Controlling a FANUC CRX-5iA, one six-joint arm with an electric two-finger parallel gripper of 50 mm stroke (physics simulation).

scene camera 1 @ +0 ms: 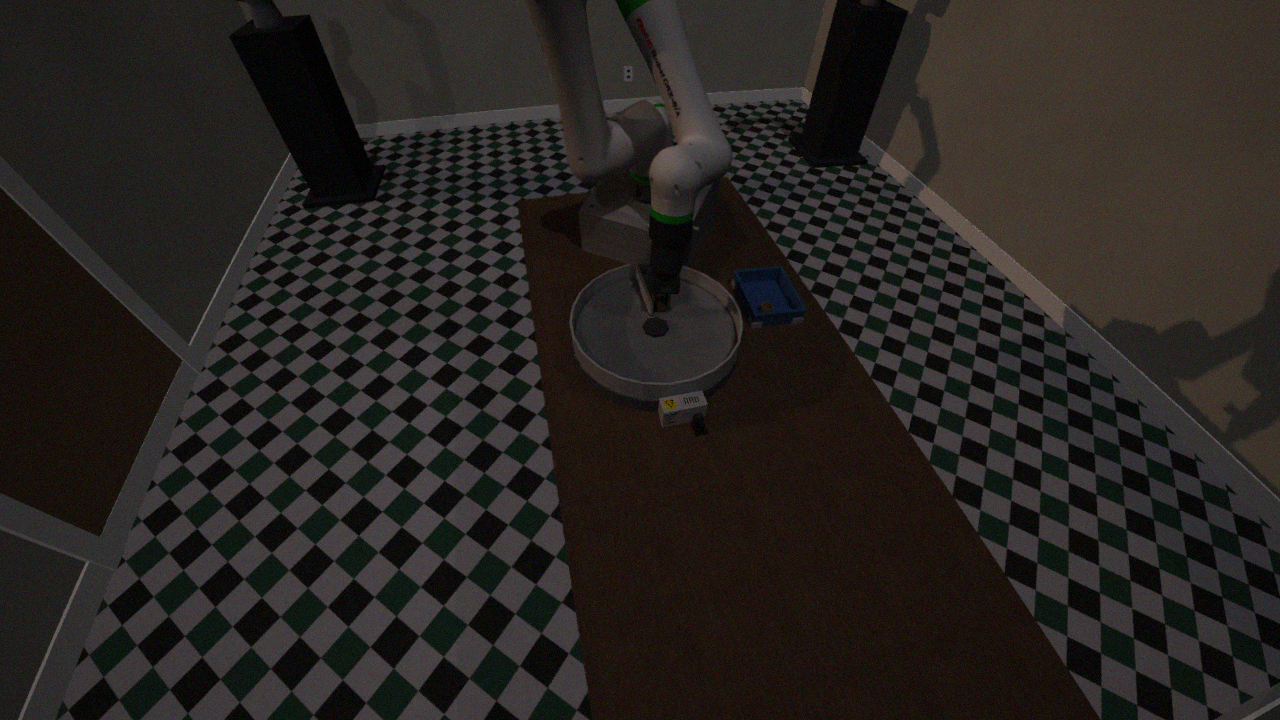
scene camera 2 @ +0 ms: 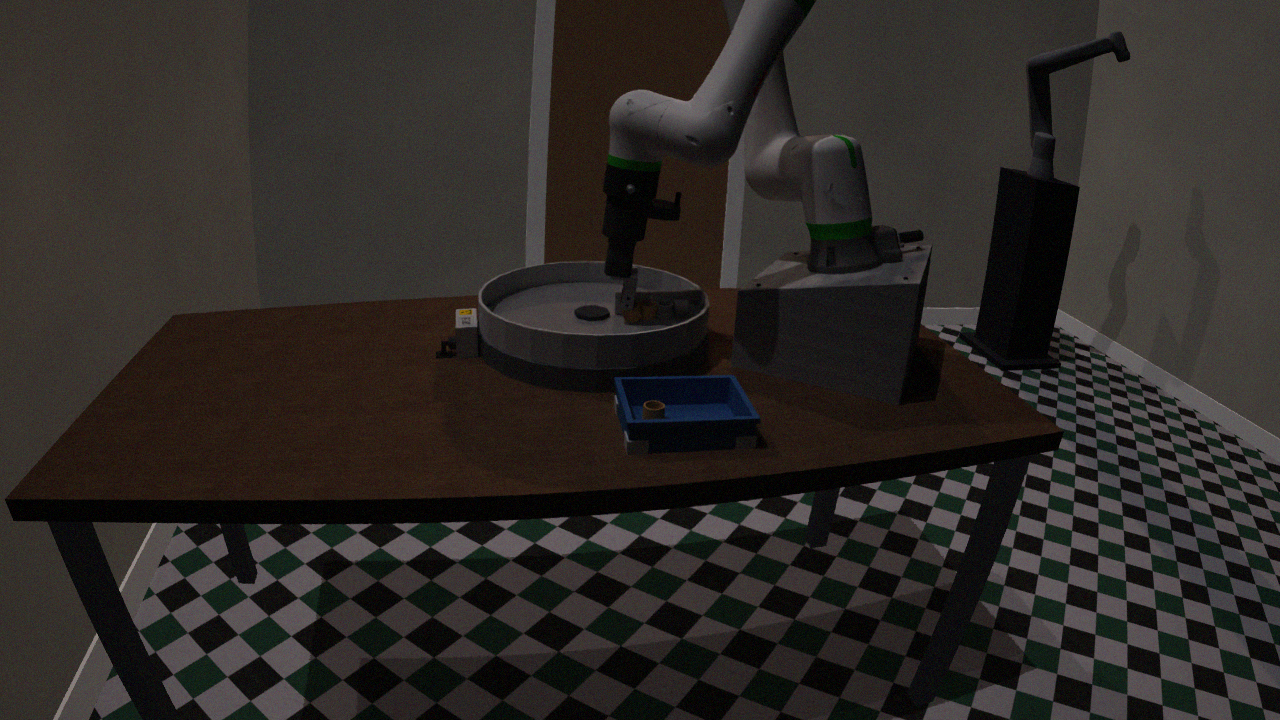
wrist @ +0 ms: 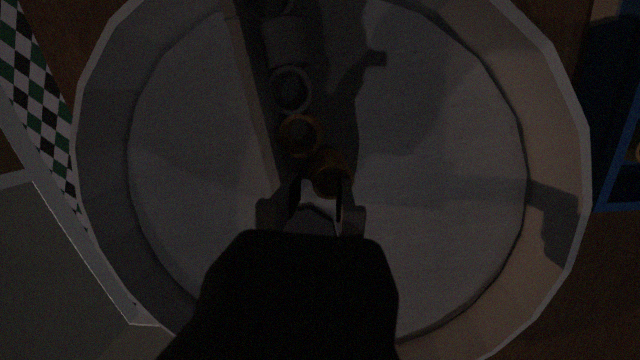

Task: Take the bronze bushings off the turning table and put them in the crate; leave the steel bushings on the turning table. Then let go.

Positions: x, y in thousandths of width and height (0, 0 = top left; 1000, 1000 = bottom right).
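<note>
A grey turning table (scene camera 2: 436, 452) is there for me to see, and scene camera 1 (scene camera 1: 492, 490) and the wrist view (wrist: 737, 429) show the grey turning table too. I also see a blue crate (scene camera 2: 557, 573); the crate shows in scene camera 1 (scene camera 1: 589, 398) and in the wrist view (wrist: 940, 254) as well. And I see my gripper (scene camera 2: 489, 424), which is also in scene camera 1 (scene camera 1: 516, 422) and in the wrist view (wrist: 499, 521).
</note>
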